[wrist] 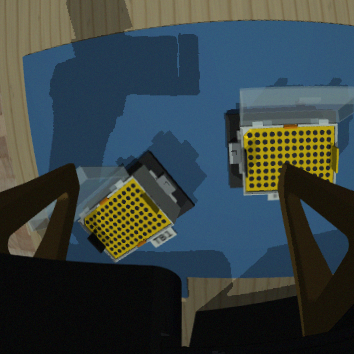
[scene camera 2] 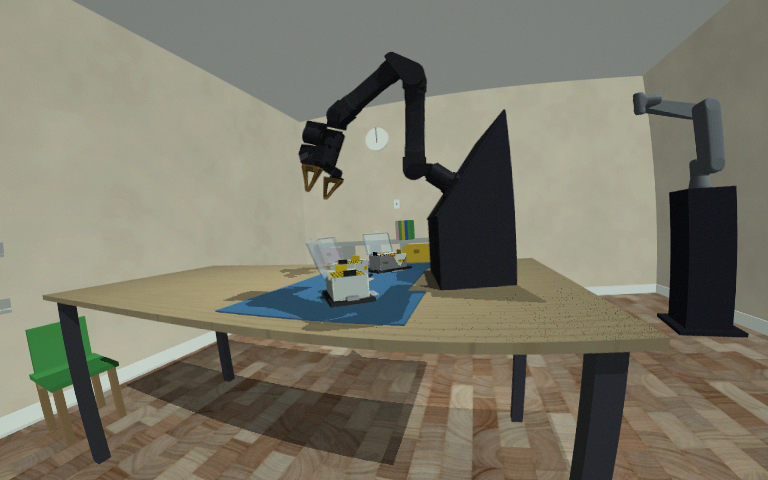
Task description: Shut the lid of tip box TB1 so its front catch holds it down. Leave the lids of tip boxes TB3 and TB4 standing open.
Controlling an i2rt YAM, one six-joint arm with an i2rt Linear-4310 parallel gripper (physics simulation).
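Seen in the pictures: gripper, fingertip midpoint: (wrist: 177, 174) (scene camera 2: 316, 195); arm's base, link origin: (scene camera 2: 452, 185).
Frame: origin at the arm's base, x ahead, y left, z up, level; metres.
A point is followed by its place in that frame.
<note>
Tip box TB1 (wrist: 127, 217) @[x 0.216, y 0.256, z -0.221 m] shows at the lower left in the wrist view, with yellow rack, grey side and readable label. Its clear lid (wrist: 102, 176) @[x 0.296, y 0.270, z -0.159 m] stands open toward the upper left, partly behind a finger. TB1 appears to be the nearest white box (scene camera 2: 348, 287) @[x 0.167, y 0.306, z -0.242 m] in the scene view. Another box (wrist: 290, 150) @[x 0.351, y 0.066, z -0.221 m] at the right of the wrist view has its clear lid (wrist: 280, 102) @[x 0.407, y 0.107, z -0.132 m] open; I cannot read its label. A grey box (scene camera 2: 387, 262) @[x 0.297, y -0.112, z -0.243 m] farther back also has its lid (scene camera 2: 377, 243) @[x 0.384, y -0.194, z -0.176 m] open. My gripper (scene camera 2: 317, 194) @[x 0.372, y 0.168, z -0.001 m] (wrist: 177, 174) @[x 0.372, y 0.168, z -0.001 m] is open and empty, high above the mat.
The boxes stand on a blue mat (scene camera 2: 271, 308) @[x 0.310, y 0.416, z -0.278 m] (wrist: 155, 112) @[x 0.357, y 0.247, z -0.278 m] on the wooden table (scene camera 2: 169, 288) @[x 0.931, y 0.418, z -0.281 m] (wrist: 240, 10) @[x 0.519, y 0.153, z -0.281 m]. The arm's tall black mount (scene camera 2: 478, 226) @[x -0.085, y 0.087, z -0.123 m] stands at the mat's right in the scene view. A green chair (scene camera 2: 56, 345) stands below the table's left end.
</note>
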